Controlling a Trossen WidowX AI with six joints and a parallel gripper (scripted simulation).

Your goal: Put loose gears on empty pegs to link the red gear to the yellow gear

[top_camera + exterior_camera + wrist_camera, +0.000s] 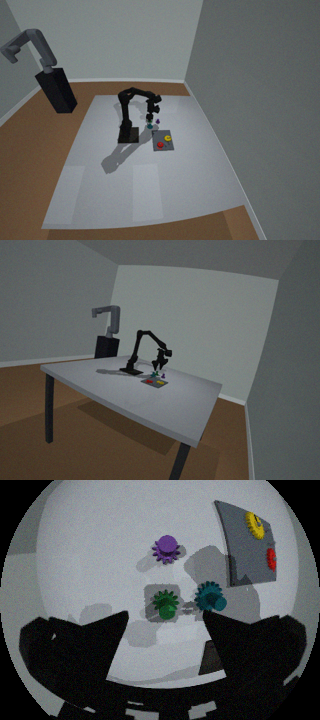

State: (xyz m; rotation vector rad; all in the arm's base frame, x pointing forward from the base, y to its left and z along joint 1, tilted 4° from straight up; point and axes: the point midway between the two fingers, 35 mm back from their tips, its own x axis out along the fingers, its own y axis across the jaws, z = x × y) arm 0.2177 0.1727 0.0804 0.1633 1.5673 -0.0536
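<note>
Right now the green gear is 30 mm below my gripper tip. Round my gripper tip: yellow gear (220 mm to the right, 140 mm ahead, 30 mm below); then purple gear (80 mm ahead, 30 mm below, 10 mm to the right); then teal gear (80 mm to the right, 30 mm below).
</note>
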